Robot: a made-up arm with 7 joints. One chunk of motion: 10 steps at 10 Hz.
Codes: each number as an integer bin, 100 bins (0 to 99) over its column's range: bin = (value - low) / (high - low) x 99, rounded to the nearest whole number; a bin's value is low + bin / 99 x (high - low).
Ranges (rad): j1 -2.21..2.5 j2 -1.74..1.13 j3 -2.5..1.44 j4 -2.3..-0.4 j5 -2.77..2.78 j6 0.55..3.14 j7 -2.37..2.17
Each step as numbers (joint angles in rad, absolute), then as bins.
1 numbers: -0.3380 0.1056 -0.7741 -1.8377 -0.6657 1.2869 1.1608
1 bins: 39 64 43 24 38 28 77
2 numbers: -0.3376 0.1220 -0.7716 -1.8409 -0.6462 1.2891 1.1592
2 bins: 39 64 43 24 38 28 77
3 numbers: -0.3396 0.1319 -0.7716 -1.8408 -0.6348 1.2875 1.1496
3 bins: 39 65 43 24 38 28 77
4 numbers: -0.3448 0.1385 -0.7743 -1.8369 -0.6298 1.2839 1.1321
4 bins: 39 65 43 24 38 28 76
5 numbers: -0.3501 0.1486 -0.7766 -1.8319 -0.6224 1.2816 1.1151
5 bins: 39 65 43 24 38 28 76
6 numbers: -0.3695 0.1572 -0.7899 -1.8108 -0.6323 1.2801 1.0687
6 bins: 39 65 43 25 38 28 75
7 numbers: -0.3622 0.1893 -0.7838 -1.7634 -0.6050 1.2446 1.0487
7 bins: 39 67 43 28 39 27 75
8 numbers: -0.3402 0.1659 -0.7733 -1.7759 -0.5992 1.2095 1.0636
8 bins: 39 66 43 27 39 25 75
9 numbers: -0.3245 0.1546 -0.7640 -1.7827 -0.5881 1.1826 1.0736
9 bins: 40 65 44 27 39 24 75
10 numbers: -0.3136 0.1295 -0.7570 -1.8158 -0.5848 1.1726 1.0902
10 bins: 40 64 44 25 39 24 75
